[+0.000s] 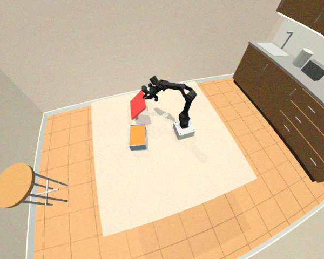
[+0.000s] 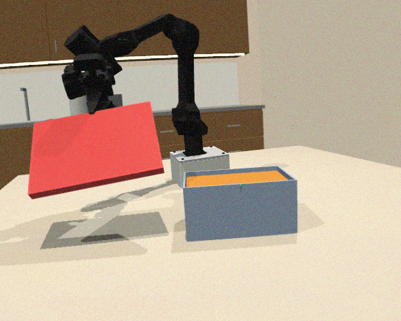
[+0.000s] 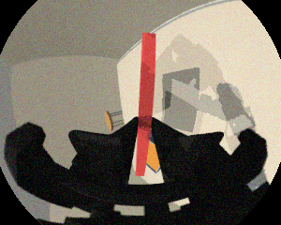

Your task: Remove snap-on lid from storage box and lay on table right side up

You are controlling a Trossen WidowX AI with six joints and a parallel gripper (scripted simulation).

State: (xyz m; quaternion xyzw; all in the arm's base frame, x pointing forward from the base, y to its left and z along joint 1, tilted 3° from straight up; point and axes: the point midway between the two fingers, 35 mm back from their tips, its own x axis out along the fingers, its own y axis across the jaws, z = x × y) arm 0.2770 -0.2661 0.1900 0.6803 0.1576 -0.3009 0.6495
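The red lid is 6 cm ahead of my gripper tip and 5 cm below it. Round my gripper tip: blue-grey storage box 12 cm ahead, 27 cm to the left, 18 cm below.
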